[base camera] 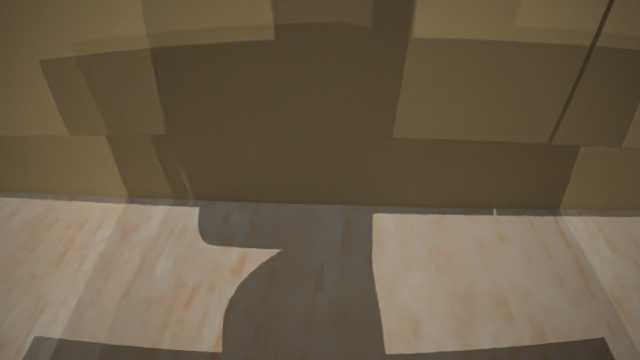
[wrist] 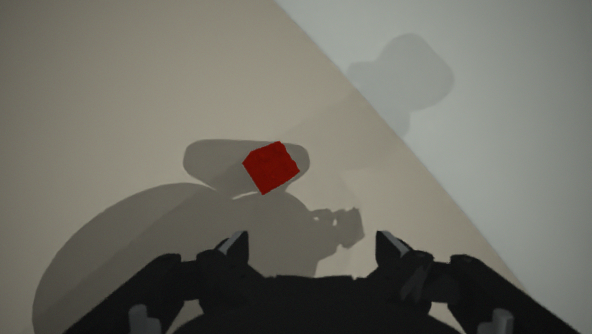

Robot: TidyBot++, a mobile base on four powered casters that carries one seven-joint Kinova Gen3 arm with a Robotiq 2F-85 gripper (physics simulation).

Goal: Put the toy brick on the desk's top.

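Frame: origin at the arm's base, x ahead, y left, z up, level; metres.
Where they show: gripper, fingertip midpoint: (wrist: 311, 245).
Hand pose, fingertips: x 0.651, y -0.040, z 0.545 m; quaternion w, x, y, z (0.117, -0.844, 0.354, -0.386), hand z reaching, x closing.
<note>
After its pixels a point has its place.
A red toy brick (wrist: 270, 168) {x 0.683, y 0.015, z 0.533 m} lies on a beige flat surface, near the middle of the wrist view, partly in the arm's shadow. The surface (wrist: 150, 75) {x 0.677, y 0.140, z 0.514 m} looks like the desk's top; its straight edge runs diagonally to the right of the brick. My gripper (wrist: 311, 245) {x 0.651, y -0.040, z 0.545 m} is open, with its two dark fingers wide apart at the bottom of the wrist view. Nothing is between the fingers. The brick lies beyond the fingertips, a little to the left of the gap's middle. Neither the brick nor the gripper shows in the base camera view.
A pale grey surface (wrist: 525, 125) {x 0.985, y -0.202, z 0.655 m} lies beyond the diagonal edge in the wrist view. In the base camera view a brown upright panel (base camera: 280, 90) {x 0.374, y 0.041, z -0.197 m} stands across the front, close to the base. A light, streaked floor (base camera: 465, 280) {x 0.310, y -0.154, z -0.396 m} meets its foot. Shadows fall on both.
</note>
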